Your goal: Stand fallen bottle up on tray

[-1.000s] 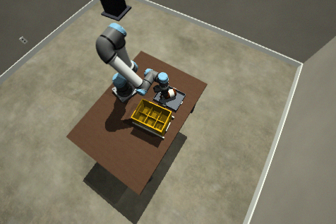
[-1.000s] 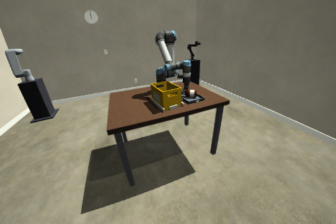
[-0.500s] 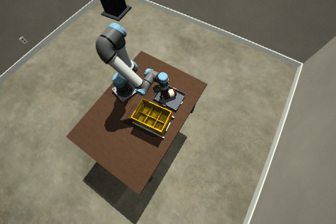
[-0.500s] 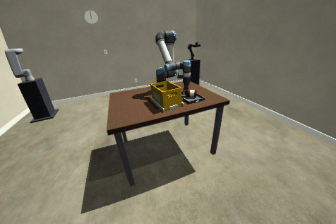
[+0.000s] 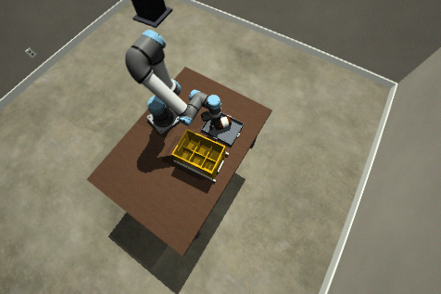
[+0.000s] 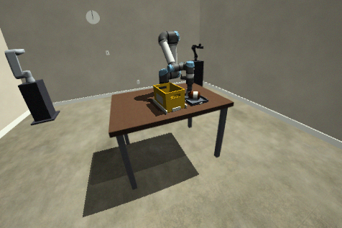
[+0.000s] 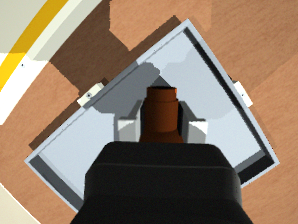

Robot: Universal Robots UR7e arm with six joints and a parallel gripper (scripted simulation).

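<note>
Right now my hand is 30 mm short of the brown bottle, 40 mm to the right of it and 10 mm above it. Also, from my hand: yellow crate: 40 mm ahead, 230 mm to the right, 30 mm above; tray: 50 mm ahead, 40 mm to the left, 40 mm below.
</note>
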